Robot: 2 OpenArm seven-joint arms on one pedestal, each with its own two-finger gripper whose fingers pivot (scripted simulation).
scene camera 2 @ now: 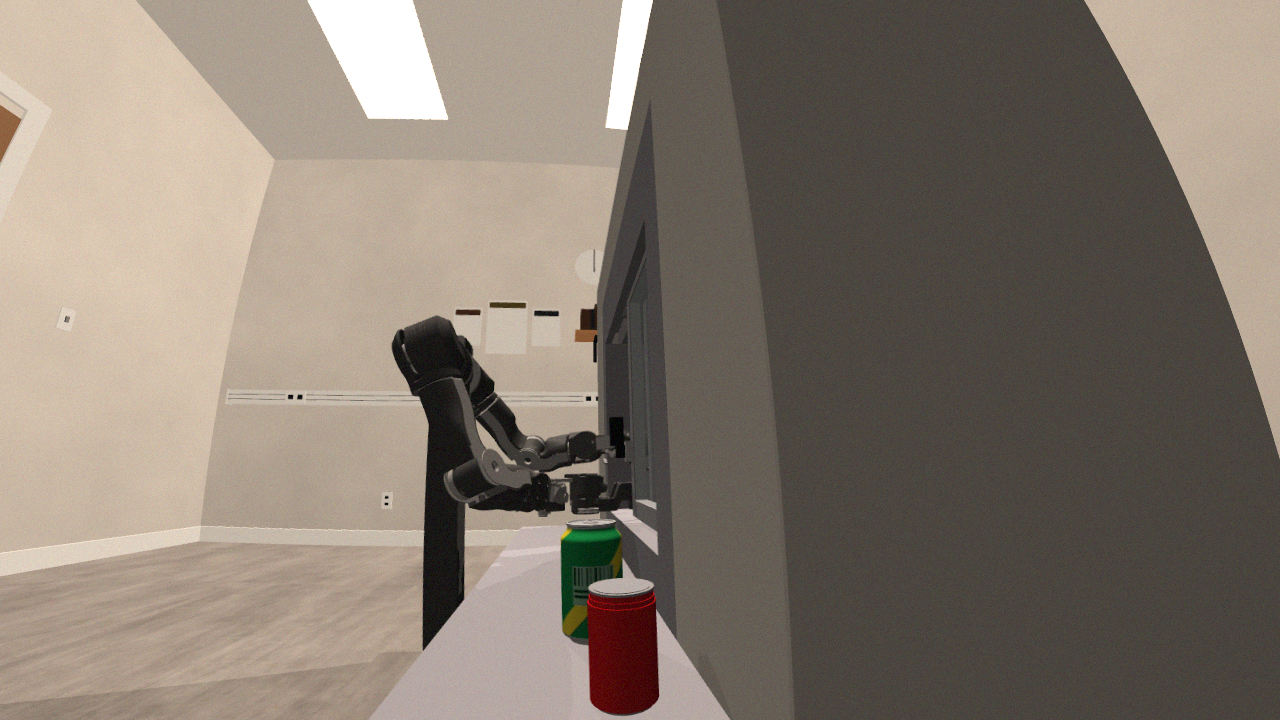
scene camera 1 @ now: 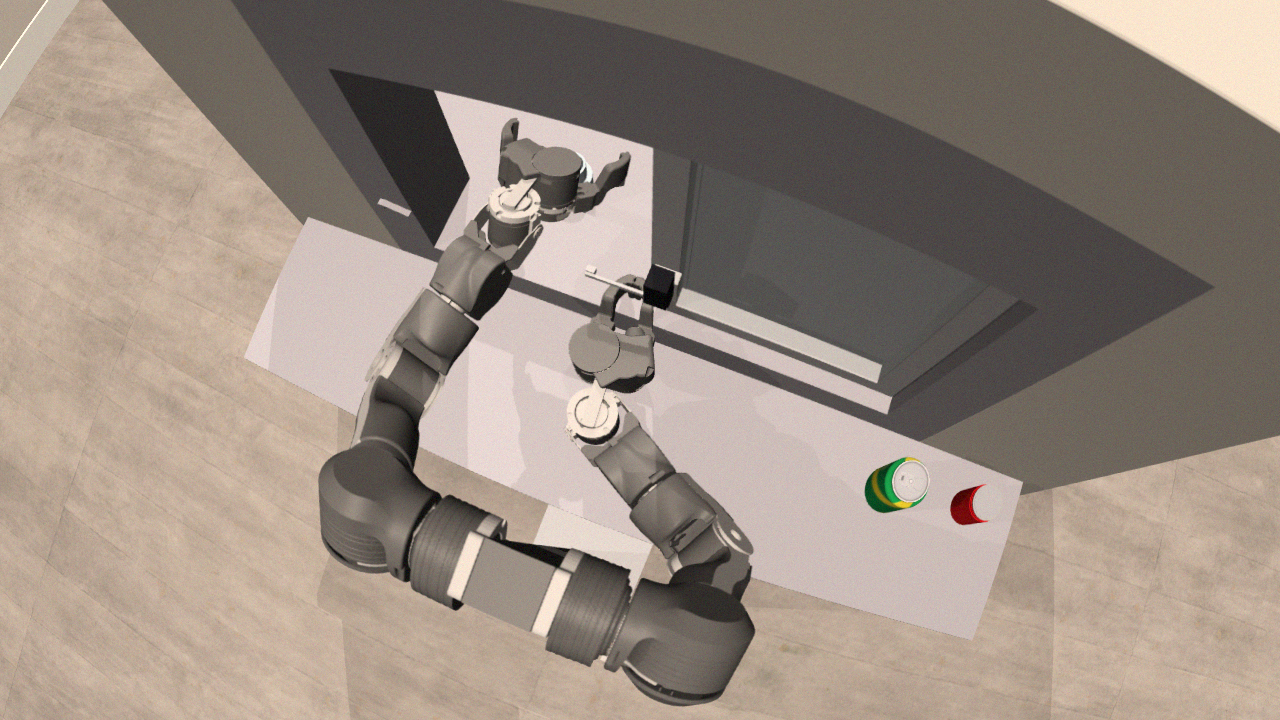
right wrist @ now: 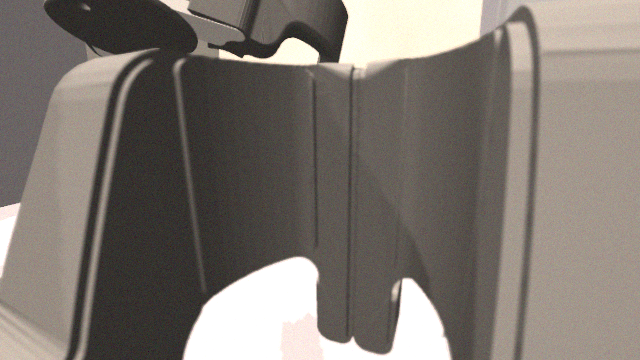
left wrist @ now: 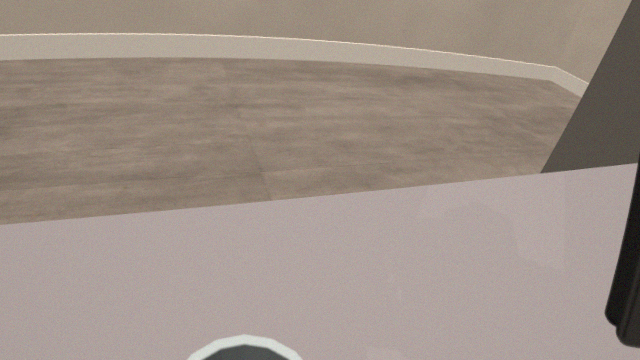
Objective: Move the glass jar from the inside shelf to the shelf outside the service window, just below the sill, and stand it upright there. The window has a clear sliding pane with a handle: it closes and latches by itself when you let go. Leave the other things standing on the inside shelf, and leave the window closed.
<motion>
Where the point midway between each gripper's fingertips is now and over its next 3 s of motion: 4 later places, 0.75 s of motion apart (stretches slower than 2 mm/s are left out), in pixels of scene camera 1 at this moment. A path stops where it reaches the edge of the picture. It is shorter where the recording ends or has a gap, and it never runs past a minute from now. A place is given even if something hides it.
The left gripper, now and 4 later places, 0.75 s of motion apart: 568,148; 560,157; 544,198; 527,238; 507,276
The right gripper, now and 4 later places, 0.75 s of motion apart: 636,283; 632,285; 625,288; 622,289; 611,320
</motion>
